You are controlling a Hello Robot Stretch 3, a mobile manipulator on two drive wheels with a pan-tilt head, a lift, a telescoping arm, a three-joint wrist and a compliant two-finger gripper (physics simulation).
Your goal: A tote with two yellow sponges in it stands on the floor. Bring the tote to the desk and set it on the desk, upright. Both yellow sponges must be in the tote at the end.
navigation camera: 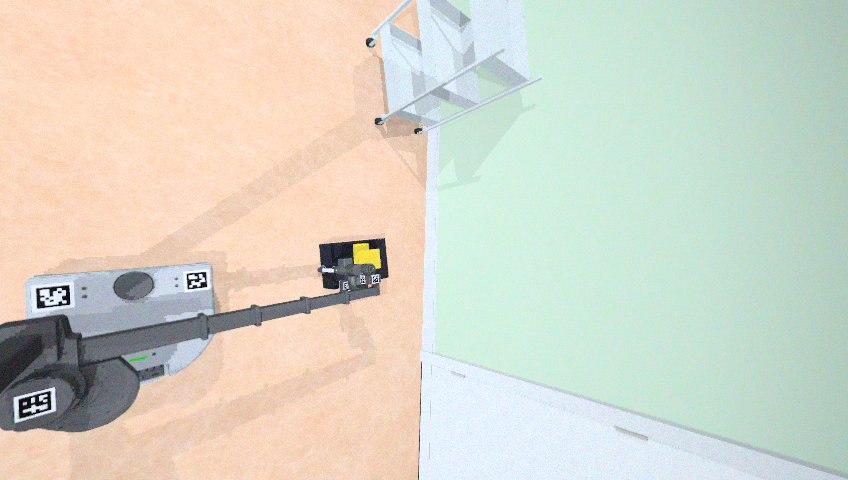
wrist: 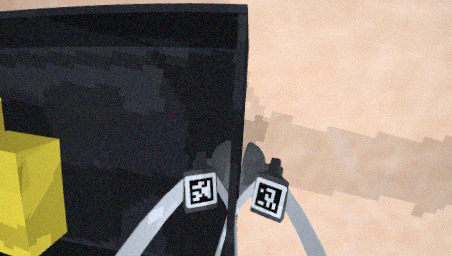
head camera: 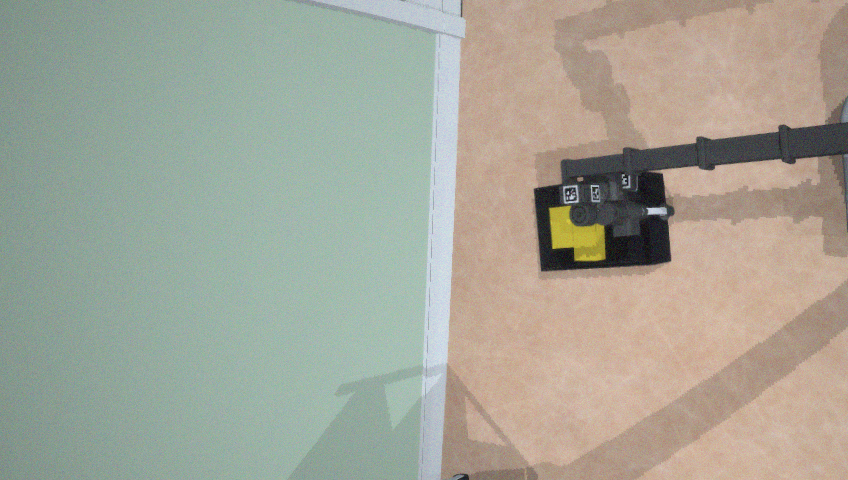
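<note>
The black tote stands upright on the floor. One yellow sponge and a second yellow sponge lie side by side in its half away from the robot's base. In the wrist view part of a yellow sponge shows at the left edge. My gripper is shut on the tote's short end wall nearest the base, one fingertip inside and one outside. The wrist hides part of the tote in the head view. I cannot make out a desk.
A white wheeled shelf cart stands by the green wall. A white baseboard runs beyond the tote. A white door-like panel is at lower right. The extended arm reaches over the floor.
</note>
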